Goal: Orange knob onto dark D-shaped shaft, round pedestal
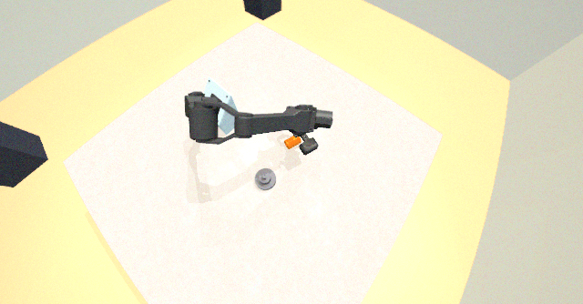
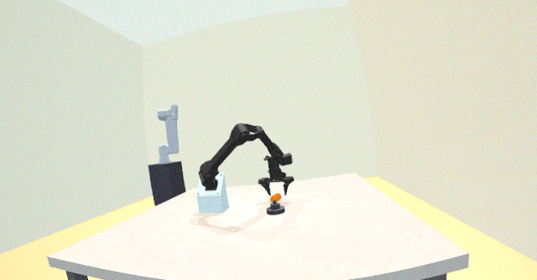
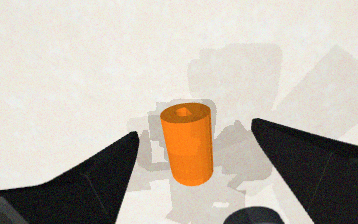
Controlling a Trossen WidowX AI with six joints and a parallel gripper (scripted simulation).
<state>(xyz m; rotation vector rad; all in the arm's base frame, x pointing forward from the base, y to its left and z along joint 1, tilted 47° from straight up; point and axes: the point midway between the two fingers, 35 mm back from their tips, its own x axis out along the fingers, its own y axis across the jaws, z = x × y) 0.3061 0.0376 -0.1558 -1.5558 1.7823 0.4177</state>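
Right now the orange knob is 2 cm to the right of my gripper tip, 1 cm below it and 1 cm behind it. Round my gripper tip: pedestal with shaft 20 cm to the right, 1 cm ahead.
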